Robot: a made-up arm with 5 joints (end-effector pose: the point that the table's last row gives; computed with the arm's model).
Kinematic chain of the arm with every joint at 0, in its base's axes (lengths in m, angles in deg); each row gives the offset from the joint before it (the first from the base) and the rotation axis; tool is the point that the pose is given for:
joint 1: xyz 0 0 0.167 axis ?
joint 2: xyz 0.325 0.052 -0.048 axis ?
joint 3: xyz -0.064 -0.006 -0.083 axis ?
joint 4: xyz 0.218 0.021 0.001 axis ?
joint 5: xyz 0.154 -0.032 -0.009 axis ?
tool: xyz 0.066 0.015 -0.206
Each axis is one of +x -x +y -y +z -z.
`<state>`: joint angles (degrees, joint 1 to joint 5).
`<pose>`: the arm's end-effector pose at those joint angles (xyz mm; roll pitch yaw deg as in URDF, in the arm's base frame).
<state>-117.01 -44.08 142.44 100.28 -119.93</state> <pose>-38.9 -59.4 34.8 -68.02 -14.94 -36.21</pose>
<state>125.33 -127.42 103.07 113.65 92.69</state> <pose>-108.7 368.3 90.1 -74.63 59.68 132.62</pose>
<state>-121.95 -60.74 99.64 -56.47 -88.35</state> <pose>-201.3 411.8 503.6 -153.60 -23.24 -172.28</pose>
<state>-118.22 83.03 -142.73 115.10 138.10</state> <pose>204.9 372.8 353.4 134.30 -16.18 -87.54</pose>
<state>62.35 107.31 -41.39 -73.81 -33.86</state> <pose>489.5 425.7 -155.4 -128.86 10.14 75.64</pose>
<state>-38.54 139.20 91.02 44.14 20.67</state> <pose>568.4 -76.4 112.1 95.00 16.51 -57.20</pose>
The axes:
joint 1: +y
joint 2: +x
joint 3: -y
joint 4: -x
joint 5: +z

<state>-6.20 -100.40 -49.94 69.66 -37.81</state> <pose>498.7 -329.1 455.6 -172.79 -20.67 -11.87</pose>
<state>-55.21 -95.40 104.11 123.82 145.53</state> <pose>-40.9 252.1 272.1 -93.14 -49.05 -84.36</pose>
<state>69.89 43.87 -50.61 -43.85 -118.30</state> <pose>-212.3 464.1 -245.7 -134.35 -34.66 -147.38</pose>
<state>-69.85 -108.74 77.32 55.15 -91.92</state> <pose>69.8 390.3 552.0 174.43 36.02 156.46</pose>
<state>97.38 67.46 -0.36 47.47 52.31</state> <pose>-341.2 236.9 -454.8 99.33 39.59 75.82</pose>
